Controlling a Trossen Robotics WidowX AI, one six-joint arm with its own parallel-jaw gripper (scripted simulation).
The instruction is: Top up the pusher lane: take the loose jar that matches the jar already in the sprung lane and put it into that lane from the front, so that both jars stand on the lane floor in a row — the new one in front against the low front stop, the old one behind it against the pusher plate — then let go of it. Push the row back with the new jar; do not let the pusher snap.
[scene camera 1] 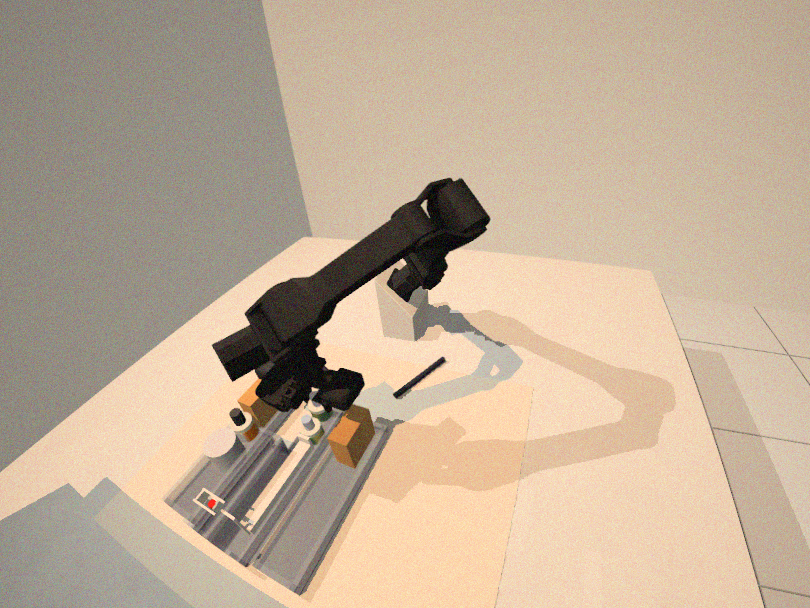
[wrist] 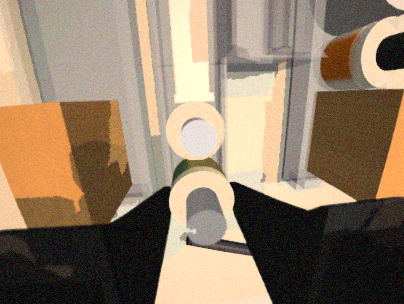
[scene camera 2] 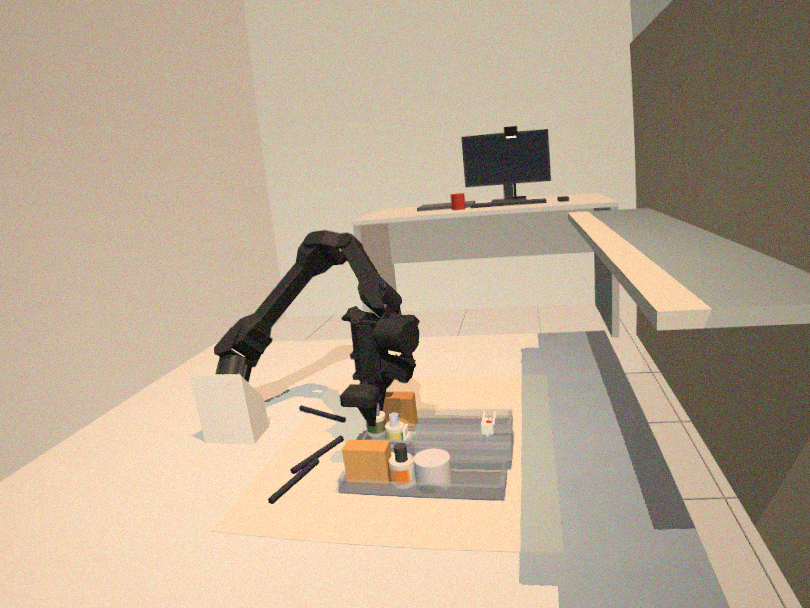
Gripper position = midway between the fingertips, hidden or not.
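I can see a jar (wrist: 201,197), and a jar (wrist: 195,130) too. My own gripper (scene camera 1: 320,407) is visible as well, and I find that same gripper in the wrist view (wrist: 200,190) and in scene camera 2 (scene camera 2: 375,421).
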